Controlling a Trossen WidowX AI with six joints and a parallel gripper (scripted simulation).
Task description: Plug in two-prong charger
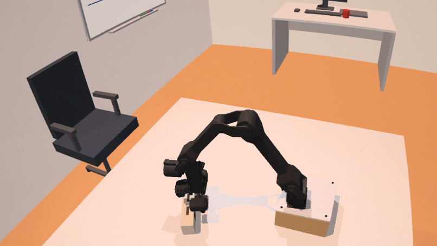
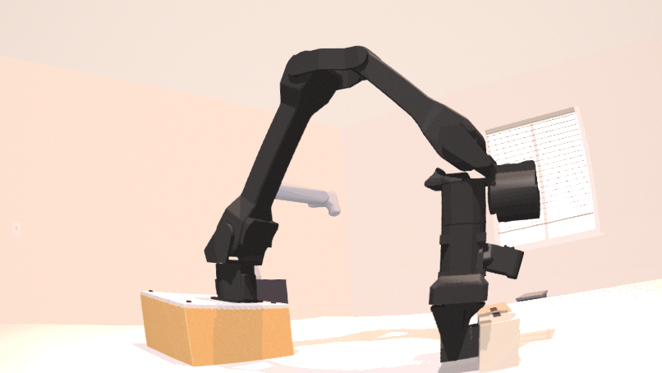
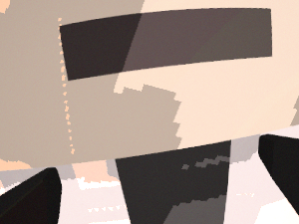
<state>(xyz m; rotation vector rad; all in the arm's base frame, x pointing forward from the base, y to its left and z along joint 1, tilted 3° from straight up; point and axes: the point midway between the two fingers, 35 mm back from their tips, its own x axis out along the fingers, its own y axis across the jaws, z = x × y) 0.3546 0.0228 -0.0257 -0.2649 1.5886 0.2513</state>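
My gripper tip is now 2 cm short of the two-prong charger, 1 cm to the right of it and 1 cm below it.
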